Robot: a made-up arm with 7 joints.
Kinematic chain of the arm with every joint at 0, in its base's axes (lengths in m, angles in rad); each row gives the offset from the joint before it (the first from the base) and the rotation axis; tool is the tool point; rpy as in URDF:
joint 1: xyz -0.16 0 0.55 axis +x
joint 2: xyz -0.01 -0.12 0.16 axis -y
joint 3: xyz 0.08 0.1 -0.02 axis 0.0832 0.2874 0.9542
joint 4: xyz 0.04 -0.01 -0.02 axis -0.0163 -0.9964 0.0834
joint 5: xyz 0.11 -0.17 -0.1 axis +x
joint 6: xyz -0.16 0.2 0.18 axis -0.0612 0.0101 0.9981
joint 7: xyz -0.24 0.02 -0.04 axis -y
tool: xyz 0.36 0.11 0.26 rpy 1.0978 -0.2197 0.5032
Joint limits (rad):
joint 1: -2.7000..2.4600
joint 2: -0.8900..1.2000
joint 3: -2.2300..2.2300
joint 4: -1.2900..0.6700
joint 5: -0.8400..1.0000
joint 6: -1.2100..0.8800
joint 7: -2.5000..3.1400
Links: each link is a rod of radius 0.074 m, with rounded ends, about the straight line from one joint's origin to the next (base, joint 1, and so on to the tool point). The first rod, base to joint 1, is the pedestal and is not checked.
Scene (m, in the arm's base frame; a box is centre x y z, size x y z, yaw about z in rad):
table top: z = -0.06
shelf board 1: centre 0 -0.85 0.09 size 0.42 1.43 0.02 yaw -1.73
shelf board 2: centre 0 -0.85 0.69 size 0.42 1.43 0.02 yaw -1.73
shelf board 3: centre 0 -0.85 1.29 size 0.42 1.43 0.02 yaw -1.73
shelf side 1: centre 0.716 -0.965 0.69 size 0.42 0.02 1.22 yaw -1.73
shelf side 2: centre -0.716 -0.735 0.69 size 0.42 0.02 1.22 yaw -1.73
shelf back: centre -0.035 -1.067 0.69 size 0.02 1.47 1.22 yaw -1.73
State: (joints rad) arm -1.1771 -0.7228 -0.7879 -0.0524 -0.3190 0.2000 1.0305
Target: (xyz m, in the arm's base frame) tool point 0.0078 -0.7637 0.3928
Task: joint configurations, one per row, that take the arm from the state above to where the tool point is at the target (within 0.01 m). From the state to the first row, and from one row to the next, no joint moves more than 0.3 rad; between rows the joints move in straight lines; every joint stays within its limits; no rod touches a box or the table.
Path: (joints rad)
1: -0.9014 -0.7414 -0.5870 0.0279 -0.2308 0.2756 0.9164
2: -0.6256 -0.7600 -0.3861 0.1081 -0.1426 0.3511 0.8022
3: -0.3499 -0.7785 -0.1853 0.1884 -0.0544 0.4267 0.6881
4: -0.0741 -0.7971 0.0156 0.2687 0.0339 0.5022 0.5739
5: 0.2016 -0.8157 0.2165 0.3489 0.1221 0.5778 0.4598
6: 0.4774 -0.8343 0.4174 0.4292 0.2103 0.6533 0.3456
7: 0.7531 -0.8528 0.6183 0.5095 0.2985 0.7289 0.2315
8: 1.0289 -0.8714 0.8191 0.5897 0.3867 0.8044 0.1174
9: 1.3046 -0.8900 1.0200 0.6700 0.4749 0.8800 0.0032
10: 1.1481 -0.8900 0.9176 0.5516 0.5474 0.8800 0.2712
11: 0.9916 -0.8900 0.8152 0.4332 0.6199 0.8800 0.5392
12: 0.8351 -0.8900 0.7128 0.3149 0.6924 0.8800 0.8071
13: 0.6786 -0.8900 0.6104 0.1965 0.7649 0.8800 1.0751
14: 0.5221 -0.8900 0.5080 0.0781 0.8374 0.8800 1.3430

